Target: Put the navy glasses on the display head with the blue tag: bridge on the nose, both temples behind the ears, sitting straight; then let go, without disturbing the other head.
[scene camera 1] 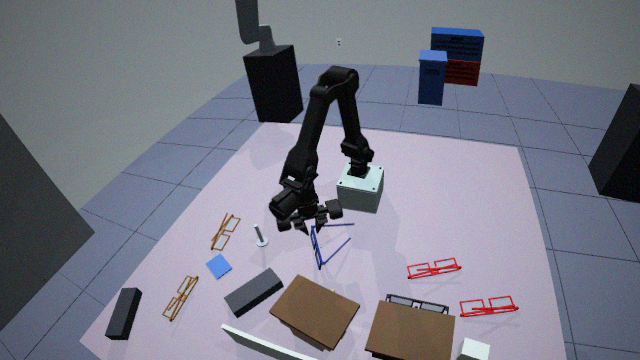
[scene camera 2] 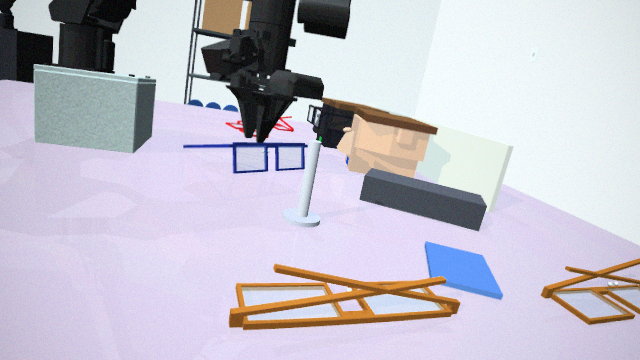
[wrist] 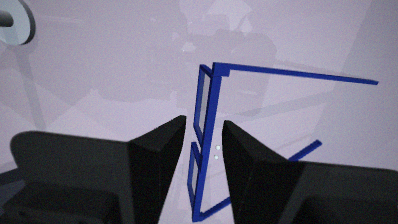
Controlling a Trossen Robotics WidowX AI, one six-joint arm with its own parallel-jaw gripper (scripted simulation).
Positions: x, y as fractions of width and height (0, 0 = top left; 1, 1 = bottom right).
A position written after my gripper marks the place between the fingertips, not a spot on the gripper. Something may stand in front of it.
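Note:
There is my gripper (scene camera 2: 0.40, 0.39), which scene camera 1 shows too, my gripper (scene camera 1: 0.49, 0.65), and so does the wrist view, my gripper (wrist: 0.51, 0.56). I also see a display head (scene camera 2: 0.59, 0.39). A blue tag (scene camera 2: 0.72, 0.75) is there as well, though in the wrist view the blue tag is out of frame.

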